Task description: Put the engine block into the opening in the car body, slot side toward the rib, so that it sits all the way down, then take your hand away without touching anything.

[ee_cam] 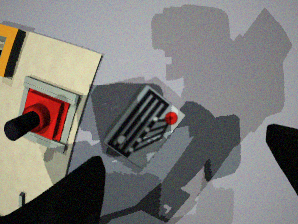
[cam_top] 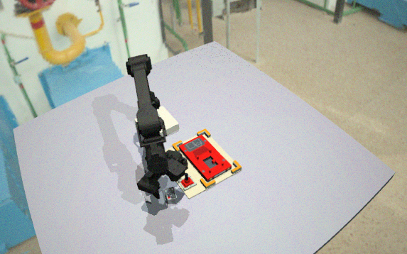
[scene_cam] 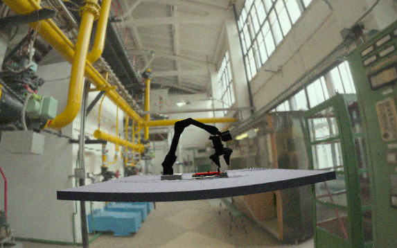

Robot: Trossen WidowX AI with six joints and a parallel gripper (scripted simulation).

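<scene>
My gripper tip is 10 mm past the engine block, 20 mm to the right of it and 60 mm above it. The rest, counted from my gripper tip: black peg: 40 mm behind, 90 mm to the left, 40 mm below.
</scene>
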